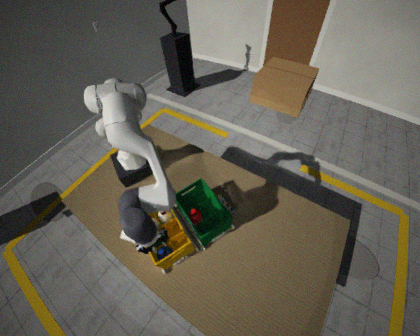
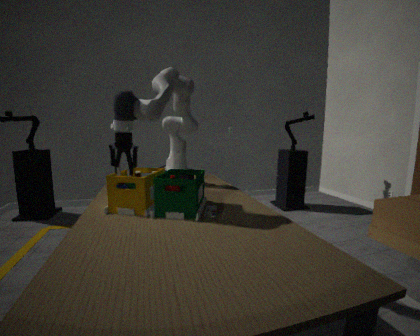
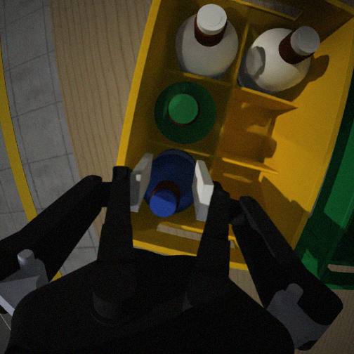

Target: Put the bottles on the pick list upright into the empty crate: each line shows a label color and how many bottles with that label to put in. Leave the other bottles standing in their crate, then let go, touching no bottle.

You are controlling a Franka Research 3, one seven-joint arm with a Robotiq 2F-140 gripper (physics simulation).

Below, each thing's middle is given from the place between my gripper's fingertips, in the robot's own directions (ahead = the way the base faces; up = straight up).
Scene:
I see my gripper 3 cm short of the blue bottle (image 3: 169, 191), 1 cm to the left of it and 5 cm above it. Round my hand: green bottle (image 3: 185, 112) (6 cm behind, 2 cm to the left, 5 cm below).

